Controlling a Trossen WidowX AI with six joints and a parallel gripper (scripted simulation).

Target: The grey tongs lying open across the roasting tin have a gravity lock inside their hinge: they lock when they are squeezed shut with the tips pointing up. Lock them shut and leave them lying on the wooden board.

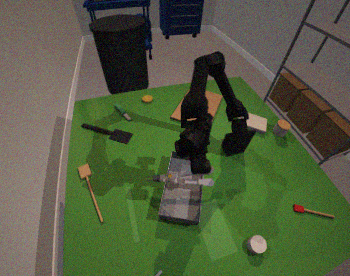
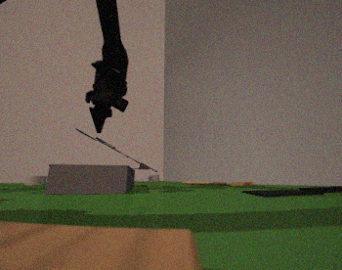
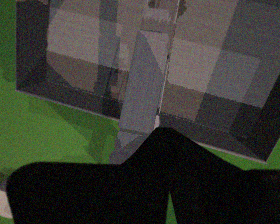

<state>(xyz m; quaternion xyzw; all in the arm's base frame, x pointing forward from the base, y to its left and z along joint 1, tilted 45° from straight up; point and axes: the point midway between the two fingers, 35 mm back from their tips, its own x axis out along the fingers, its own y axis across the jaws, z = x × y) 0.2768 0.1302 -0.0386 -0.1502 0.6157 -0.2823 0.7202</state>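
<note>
Right now my gripper tip is 4 cm short of the grey roasting tin, 1 cm to the right of it and 14 cm above it. The rest, counted from my gripper tip: black spatula (35 cm ahead, 40 cm to the right, 16 cm below); then wooden board (22 cm behind, 49 cm to the right, 16 cm below); then red-headed tool (49 cm behind, 29 cm to the left, 16 cm below).
</note>
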